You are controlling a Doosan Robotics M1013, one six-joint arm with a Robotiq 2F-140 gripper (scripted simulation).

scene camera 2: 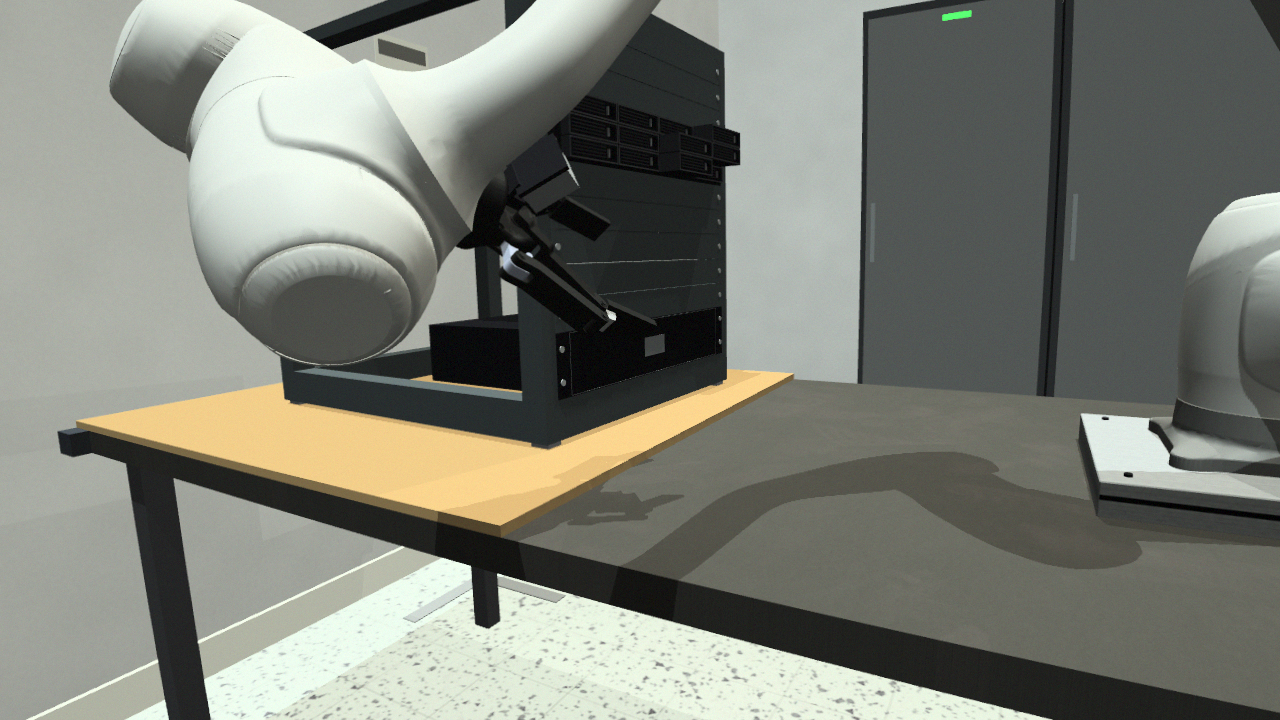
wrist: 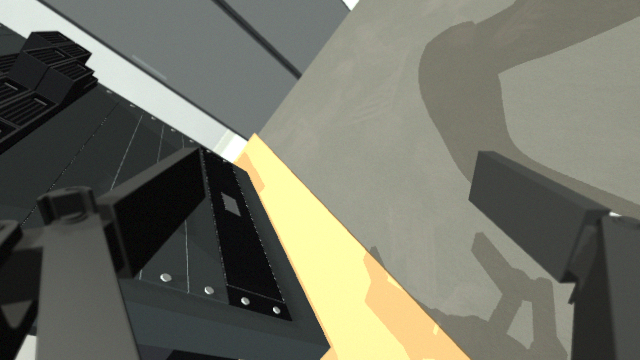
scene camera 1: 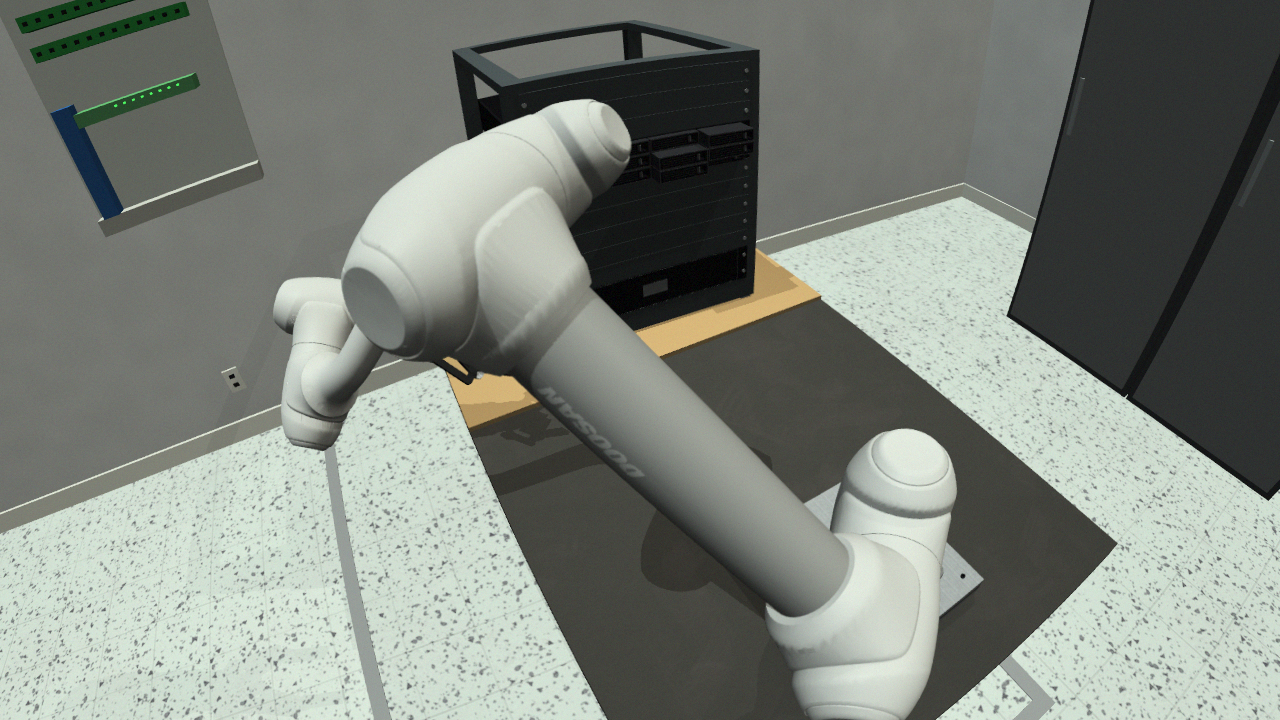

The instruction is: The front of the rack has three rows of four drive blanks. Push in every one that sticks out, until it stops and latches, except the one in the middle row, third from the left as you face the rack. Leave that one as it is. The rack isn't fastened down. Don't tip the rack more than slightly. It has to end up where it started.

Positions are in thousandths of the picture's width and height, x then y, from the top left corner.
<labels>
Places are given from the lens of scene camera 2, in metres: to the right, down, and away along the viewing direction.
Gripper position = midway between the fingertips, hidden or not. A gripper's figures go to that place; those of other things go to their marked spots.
my gripper (scene camera 2: 486, 387): -0.02, -0.08, 0.69
black rack (scene camera 2: 446, 534): -0.09, 0.03, 0.92
drive blank (scene camera 2: 556, 184): 0.12, -0.37, 1.10
drive blank (scene camera 2: 463, 148): -0.06, -0.33, 0.89
</labels>
